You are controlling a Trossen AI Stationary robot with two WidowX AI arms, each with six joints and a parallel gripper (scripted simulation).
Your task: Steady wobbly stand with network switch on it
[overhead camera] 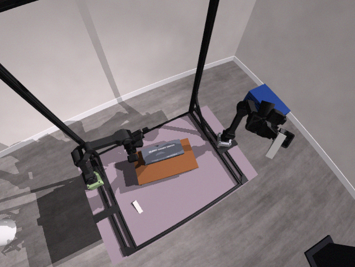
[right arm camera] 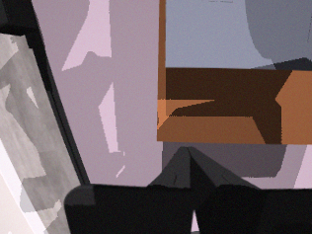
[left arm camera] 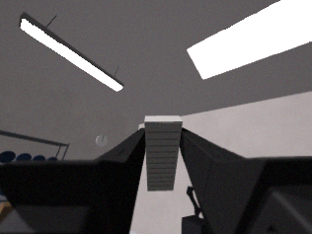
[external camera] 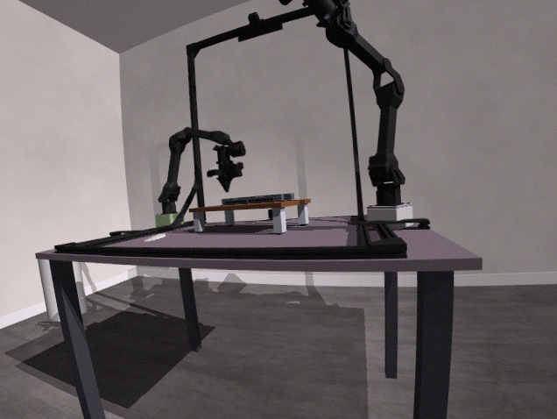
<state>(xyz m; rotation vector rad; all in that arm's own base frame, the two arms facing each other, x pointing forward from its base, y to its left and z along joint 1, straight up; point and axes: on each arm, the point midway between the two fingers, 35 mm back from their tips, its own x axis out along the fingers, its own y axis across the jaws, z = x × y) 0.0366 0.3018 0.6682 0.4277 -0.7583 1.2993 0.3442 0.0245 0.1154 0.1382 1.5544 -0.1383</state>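
Now: the white wedge 30 mm to the right of my left hand and 30 mm ahead of it. Round my left hand: stand (690 mm below, 340 mm to the right, 230 mm behind); grey network switch (620 mm below, 340 mm to the right, 290 mm behind).
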